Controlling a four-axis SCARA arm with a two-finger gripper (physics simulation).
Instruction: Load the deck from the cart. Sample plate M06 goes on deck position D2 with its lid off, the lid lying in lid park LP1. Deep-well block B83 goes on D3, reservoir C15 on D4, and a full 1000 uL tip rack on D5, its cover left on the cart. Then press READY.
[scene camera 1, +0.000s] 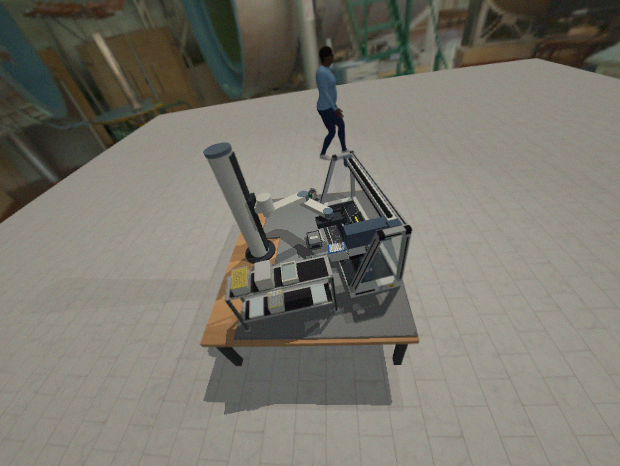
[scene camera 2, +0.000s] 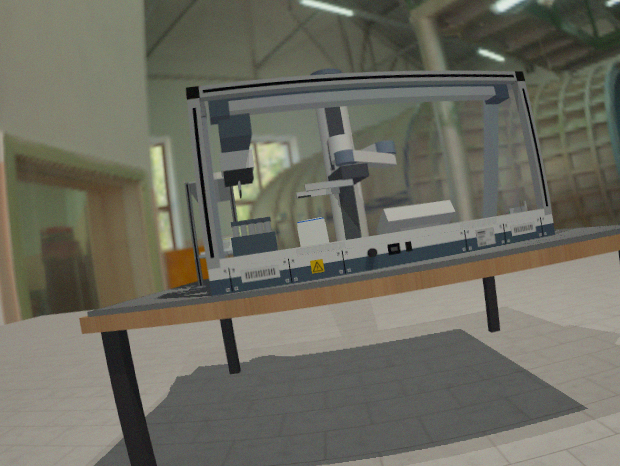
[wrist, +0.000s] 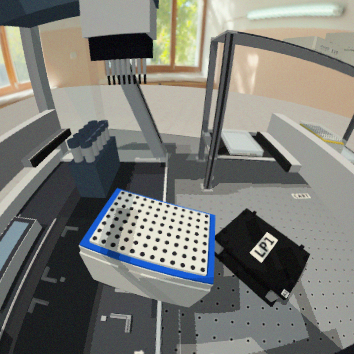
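Observation:
My gripper (scene camera 2: 301, 191) (wrist: 161, 118) is open and empty, its two fingers wide apart above the deck. A white tip rack (scene camera 1: 337, 248) (scene camera 2: 312, 231) (wrist: 155, 232) with a blue rim and open holes stands on the deck, its position label hidden. In the wrist view it lies below the fingers. The black lid park LP1 (scene camera 1: 313, 239) (wrist: 287, 250) is beside it and holds no lid. On the cart (scene camera 1: 306, 311), the upper shelf bears a yellow-topped rack (scene camera 1: 239, 277), a tall pale block (scene camera 1: 262, 275) and a pale-topped item (scene camera 1: 289, 272). Plate, block and reservoir labels are unreadable.
The pipetting head (scene camera 1: 363, 232) (scene camera 2: 238, 150) (wrist: 122, 47) hangs over the deck near a dark tube holder (scene camera 2: 254, 243) (wrist: 95, 175). The lower cart shelf bears a greyish rack (scene camera 1: 275, 299) and pale plates (scene camera 1: 256, 307) (scene camera 1: 318, 294). A person (scene camera 1: 326, 90) stands beyond the table.

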